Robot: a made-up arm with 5 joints.
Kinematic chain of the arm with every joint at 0, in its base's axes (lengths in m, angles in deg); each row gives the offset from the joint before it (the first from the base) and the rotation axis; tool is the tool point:
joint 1: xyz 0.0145 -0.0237 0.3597 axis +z
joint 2: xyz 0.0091 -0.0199 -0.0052 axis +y
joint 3: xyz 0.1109 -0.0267 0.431 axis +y
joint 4: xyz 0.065 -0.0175 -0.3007 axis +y
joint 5: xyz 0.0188 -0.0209 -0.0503 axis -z
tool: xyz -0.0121 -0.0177 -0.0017
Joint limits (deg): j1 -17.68..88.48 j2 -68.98..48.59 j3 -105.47..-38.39 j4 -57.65..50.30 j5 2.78..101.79
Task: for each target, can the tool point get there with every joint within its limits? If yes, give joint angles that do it. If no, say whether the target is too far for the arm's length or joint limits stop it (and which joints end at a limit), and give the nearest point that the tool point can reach.
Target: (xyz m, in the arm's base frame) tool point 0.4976 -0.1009 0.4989
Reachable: yes | joints 0.88 14.73 -44.68 -44.93 56.76
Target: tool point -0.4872 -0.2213 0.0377
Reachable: no: joint limits stop it (at a limit: joint 1, joint 2, joint 3, joint 4) | nearest point -0.0543 -0.0977 0.7348 | short by 0.830 m
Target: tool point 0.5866 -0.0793 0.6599
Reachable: yes | joints 3.57 14.26 -81.91 11.96 38.95
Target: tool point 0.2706 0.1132 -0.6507
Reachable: no: too far | nearest point 0.3803 0.1719 0.1973 | short by 0.857 m
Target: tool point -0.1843 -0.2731 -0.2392
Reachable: no: joint limits stop it (at a limit: joint 1, joint 2, joint 3, joint 5) | nearest point 0.3436 -0.2357 0.2135 | short by 0.696 m
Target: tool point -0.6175 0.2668 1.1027
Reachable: no: too far | nearest point -0.4187 0.0414 0.9470 | short by 0.338 m
